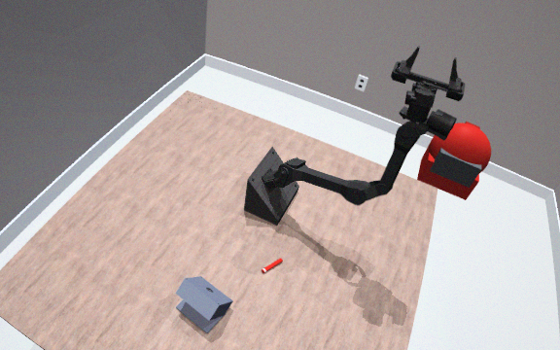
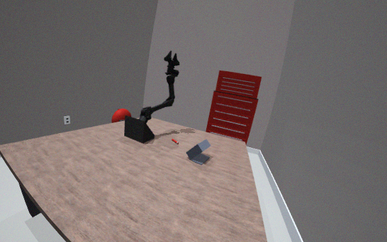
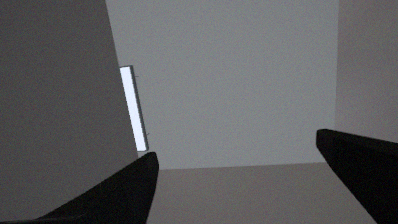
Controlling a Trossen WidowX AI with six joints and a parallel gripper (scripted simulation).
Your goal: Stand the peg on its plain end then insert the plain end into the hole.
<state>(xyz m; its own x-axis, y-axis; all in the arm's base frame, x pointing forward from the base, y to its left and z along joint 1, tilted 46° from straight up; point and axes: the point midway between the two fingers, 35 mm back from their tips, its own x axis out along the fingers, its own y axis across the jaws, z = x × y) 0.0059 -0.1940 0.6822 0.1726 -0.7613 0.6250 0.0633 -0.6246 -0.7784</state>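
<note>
The red peg is 29 cm ahead of my gripper tip, 19 cm to the right of it and 76 cm below it. The rest, counted from my gripper tip: sloped panel 52 cm ahead, 29 cm to the right, 70 cm below.
</note>
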